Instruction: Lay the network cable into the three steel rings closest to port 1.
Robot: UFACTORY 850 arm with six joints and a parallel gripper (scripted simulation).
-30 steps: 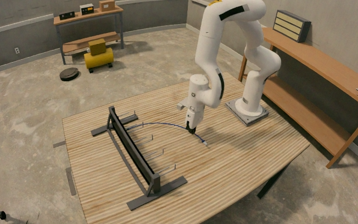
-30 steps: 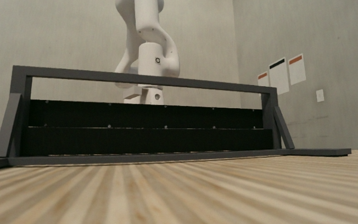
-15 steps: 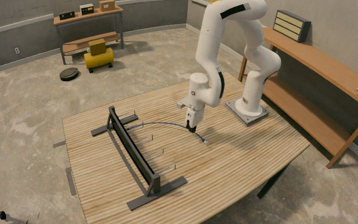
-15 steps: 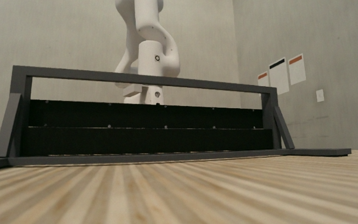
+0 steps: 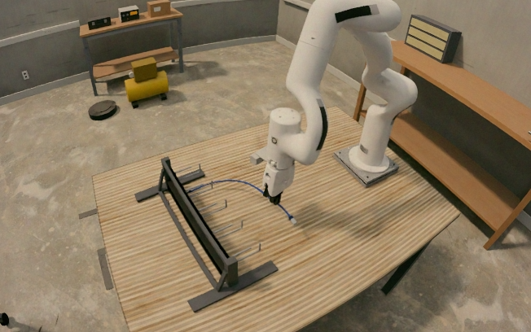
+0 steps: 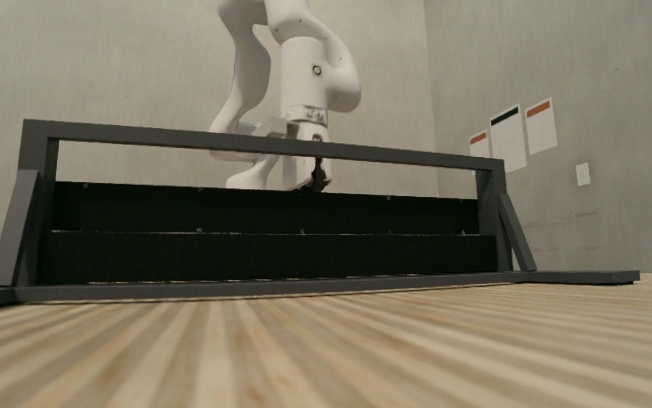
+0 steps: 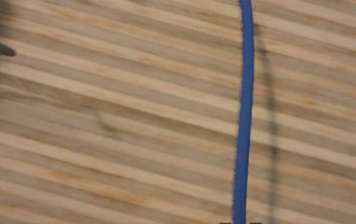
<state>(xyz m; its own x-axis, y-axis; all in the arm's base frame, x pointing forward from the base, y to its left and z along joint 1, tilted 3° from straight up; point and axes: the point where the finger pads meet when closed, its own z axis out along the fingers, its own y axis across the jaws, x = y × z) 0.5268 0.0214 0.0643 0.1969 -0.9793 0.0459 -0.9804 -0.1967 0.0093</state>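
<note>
Right now the pale plug is 90 mm to the left of my hand and 20 mm below it. Round my hand: dark grey rack: 260 mm ahead, 80 mm to the right, 30 mm below.
</note>
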